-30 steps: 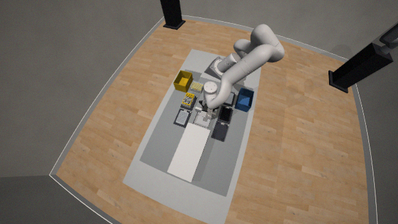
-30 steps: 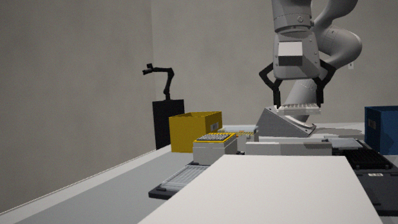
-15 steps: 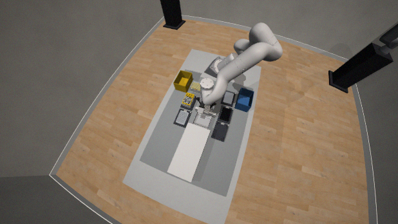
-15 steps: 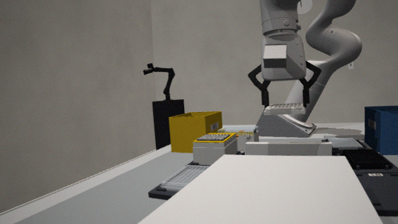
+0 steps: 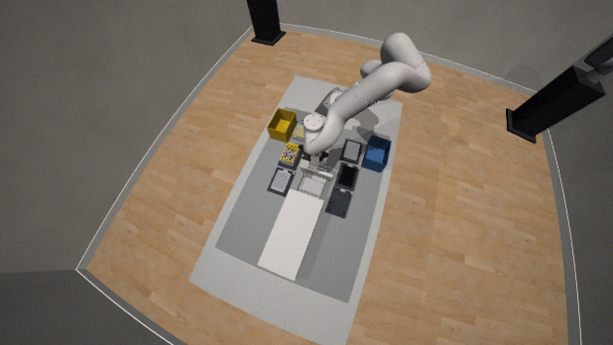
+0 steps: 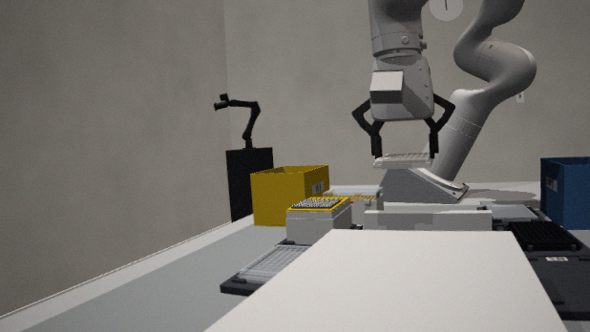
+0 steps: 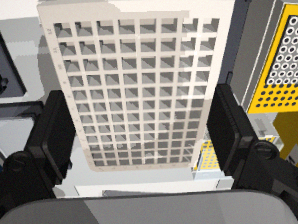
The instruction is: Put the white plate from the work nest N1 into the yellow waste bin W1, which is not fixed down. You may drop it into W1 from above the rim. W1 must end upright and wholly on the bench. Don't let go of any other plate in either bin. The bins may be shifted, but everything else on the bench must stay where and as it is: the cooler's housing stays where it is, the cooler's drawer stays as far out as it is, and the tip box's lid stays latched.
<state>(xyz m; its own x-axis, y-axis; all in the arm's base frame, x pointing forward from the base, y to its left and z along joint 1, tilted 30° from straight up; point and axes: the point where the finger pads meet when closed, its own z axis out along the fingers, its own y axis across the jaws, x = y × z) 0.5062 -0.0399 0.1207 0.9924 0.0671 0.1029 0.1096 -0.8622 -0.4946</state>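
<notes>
Right now the yellow waste bin is 310 mm to the right of my hand, 170 mm behind it and 120 mm below it. The rest, counted from my hand: black plate (210 mm to the left, 140 mm below, 40 mm behind); then white plate (10 mm below); then yellow-rimmed tip box (170 mm to the right, 100 mm below, 20 mm behind).
</notes>
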